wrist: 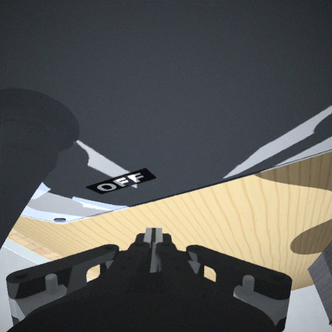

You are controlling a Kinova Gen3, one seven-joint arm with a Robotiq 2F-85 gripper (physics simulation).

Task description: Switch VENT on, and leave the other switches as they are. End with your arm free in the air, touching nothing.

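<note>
The switch panel point(165, 100) fills the upper part of the wrist view, mostly in dark shadow with a few bright strips. A white-on-black OFF label point(121, 181) shows near its lower edge. A large dark rounded shape point(30, 135), very near the camera, covers the left side; it looks like a switch lever, but I cannot tell which switch it is. The name VENT does not show. My gripper point(153, 238) is shut and empty at the bottom centre. In the picture its tips lie below the panel's edge; whether they touch anything is unclear.
A wooden surface point(235, 220) with shadows on it lies beyond the panel's edge. A screw point(59, 220) sits near the panel's corner at the left. Tiled surface point(31, 245) shows at the lower left. Part of a dark grey block point(323, 280) shows at the right edge.
</note>
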